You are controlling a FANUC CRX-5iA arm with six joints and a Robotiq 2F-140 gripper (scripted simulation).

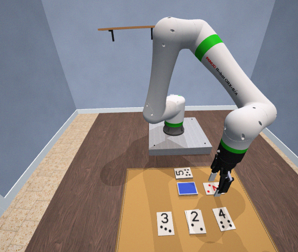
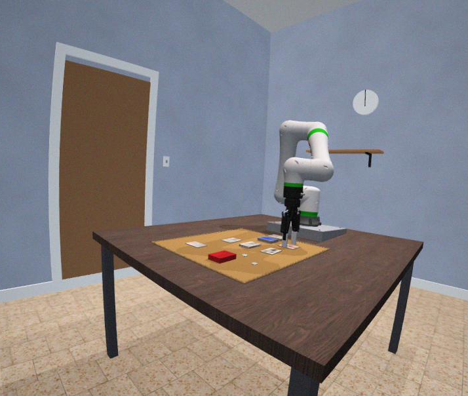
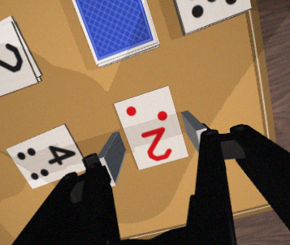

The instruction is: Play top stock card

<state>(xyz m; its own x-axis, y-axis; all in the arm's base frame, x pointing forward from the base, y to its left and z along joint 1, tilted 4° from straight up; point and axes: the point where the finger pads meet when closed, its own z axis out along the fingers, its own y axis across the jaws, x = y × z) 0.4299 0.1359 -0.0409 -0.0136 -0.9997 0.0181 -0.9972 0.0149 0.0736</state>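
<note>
The card is 3 cm below my hand. Also, from my hand: tan card cloth 18 cm ahead, 14 cm to the right, 5 cm below; then red box 39 cm ahead, 6 cm to the right, 2 cm below.
</note>
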